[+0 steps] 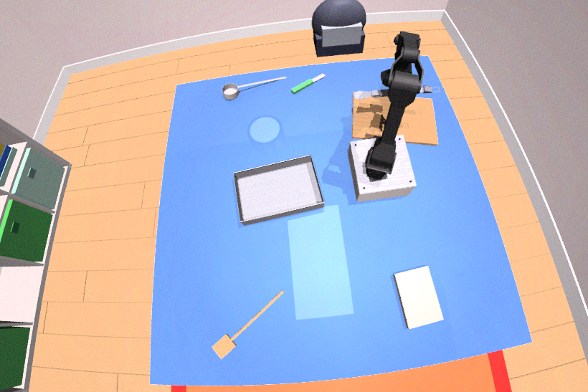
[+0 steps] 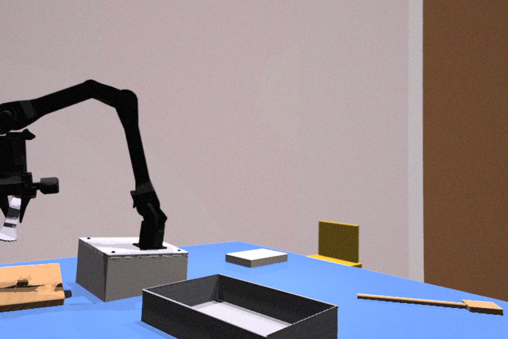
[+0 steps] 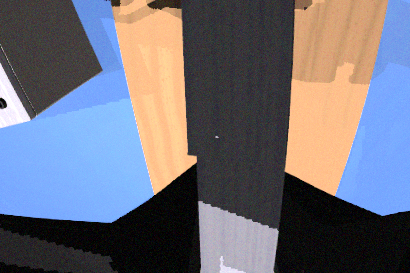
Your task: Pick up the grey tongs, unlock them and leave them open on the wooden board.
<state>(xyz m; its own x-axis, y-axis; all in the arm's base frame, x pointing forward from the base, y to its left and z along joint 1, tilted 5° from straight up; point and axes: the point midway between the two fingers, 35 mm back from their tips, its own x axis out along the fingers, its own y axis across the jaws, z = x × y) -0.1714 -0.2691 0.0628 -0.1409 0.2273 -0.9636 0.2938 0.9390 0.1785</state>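
The wooden board is 14 cm below my gripper tip and 1 cm to the right of it. The rest, counted from my gripper tip: white block: 69 cm to the left, 14 cm below, 12 cm ahead; roasting tin: 53 cm ahead, 24 cm to the left, 12 cm below; green-handled tool: 32 cm ahead, 28 cm to the right, 14 cm below.
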